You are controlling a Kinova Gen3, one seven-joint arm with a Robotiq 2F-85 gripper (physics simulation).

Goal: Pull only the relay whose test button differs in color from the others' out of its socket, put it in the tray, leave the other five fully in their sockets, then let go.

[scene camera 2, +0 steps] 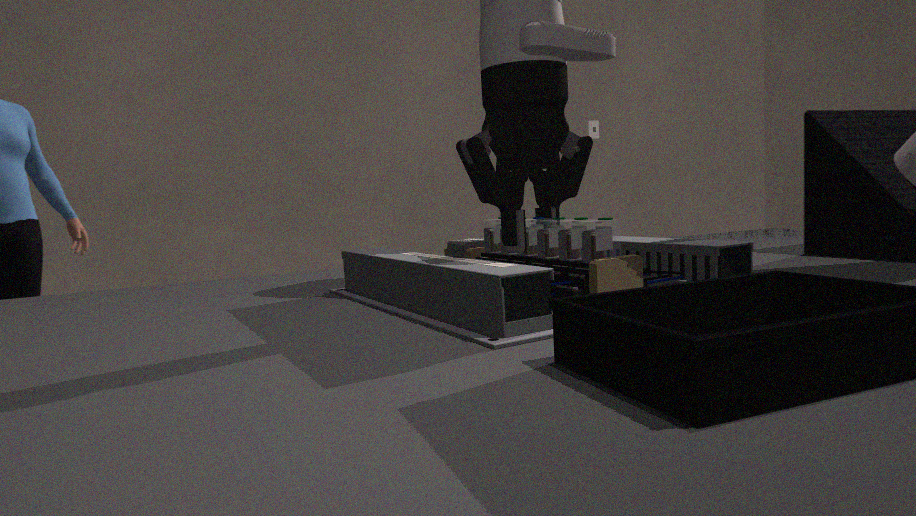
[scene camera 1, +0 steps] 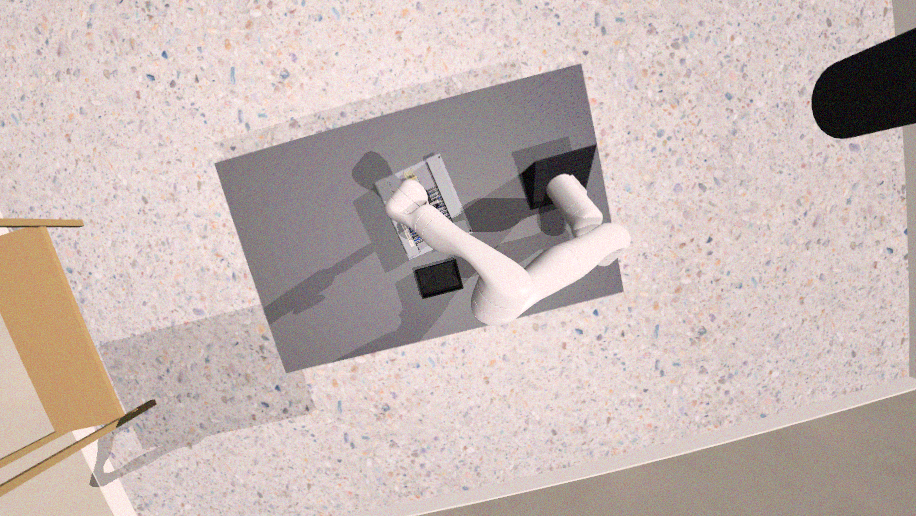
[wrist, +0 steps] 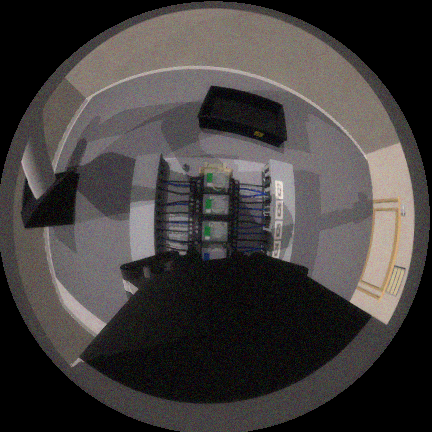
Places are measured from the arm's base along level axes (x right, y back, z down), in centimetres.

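Where they show: gripper, fingertip midpoint: (scene camera 2: 532, 250) (wrist: 212, 250); arm's base, origin of the base link: (scene camera 1: 559, 185) (wrist: 45, 187).
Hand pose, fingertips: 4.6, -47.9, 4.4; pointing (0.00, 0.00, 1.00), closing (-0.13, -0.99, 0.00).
Each offset is from my fingertips to the top centre of the thing, as dx, dy, dz.
The relay with a blue button {-0.1, +0.0, -3.0} (wrist: 207, 256) sits in the row of sockets; its lower part in the wrist view is hidden by the gripper. My gripper (scene camera 2: 529, 225) (wrist: 212, 250) is down at the row, shut on this relay, one finger on each side. The relay's top looks about level with its neighbours; whether it has lifted at all I cannot tell. Three relays with green buttons {-5.8, +0.8, -2.9} (wrist: 216, 205) sit in line toward the tray in the wrist view. The remaining relays are hidden there behind the gripper. The black tray {-26.2, -2.0, +0.5} (scene camera 1: 439, 279) (scene camera 2: 641, 365) (wrist: 240, 112) looks empty.
Grey wiring ducts (scene camera 2: 442, 288) (wrist: 143, 205) flank the relay row, with wires running between. A tan end block {-10.6, +1.4, +0.0} (scene camera 2: 615, 273) stands at the tray end. A black block (scene camera 1: 560, 169) (scene camera 2: 852, 192) stands by the arm's base. A person (scene camera 2: 17, 166) is at the left of scene camera 2.
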